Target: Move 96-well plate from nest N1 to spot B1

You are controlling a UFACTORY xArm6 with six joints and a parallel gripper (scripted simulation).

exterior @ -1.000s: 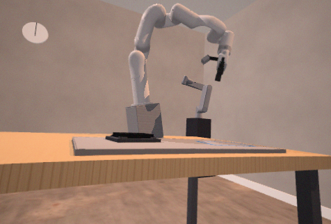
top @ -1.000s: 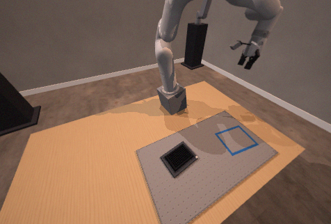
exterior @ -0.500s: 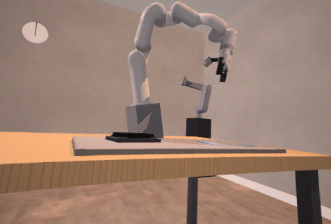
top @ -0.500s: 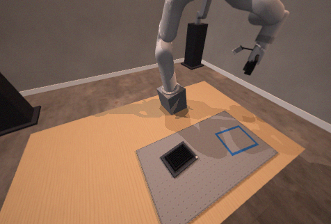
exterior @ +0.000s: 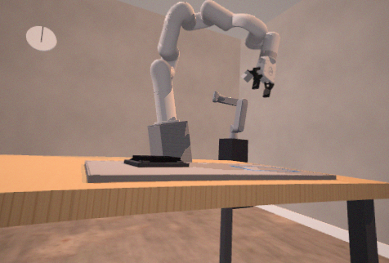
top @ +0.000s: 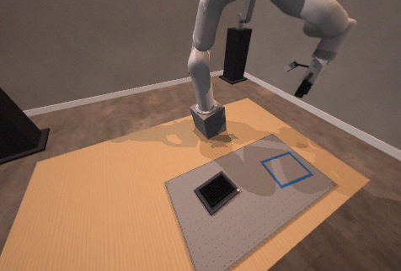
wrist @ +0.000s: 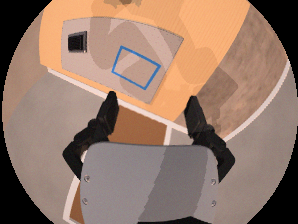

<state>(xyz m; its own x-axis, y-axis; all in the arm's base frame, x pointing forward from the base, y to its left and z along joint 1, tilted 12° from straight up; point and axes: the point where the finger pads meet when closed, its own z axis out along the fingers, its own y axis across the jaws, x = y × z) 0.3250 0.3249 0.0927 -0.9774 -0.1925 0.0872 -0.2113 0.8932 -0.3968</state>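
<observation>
Now: hand 49 cm to the left of the black 96-well plate, 31 cm above it and 4 cm short of it. Round my hand: dark plate nest N1 (49 cm to the right, 32 cm below, 4 cm ahead).
</observation>
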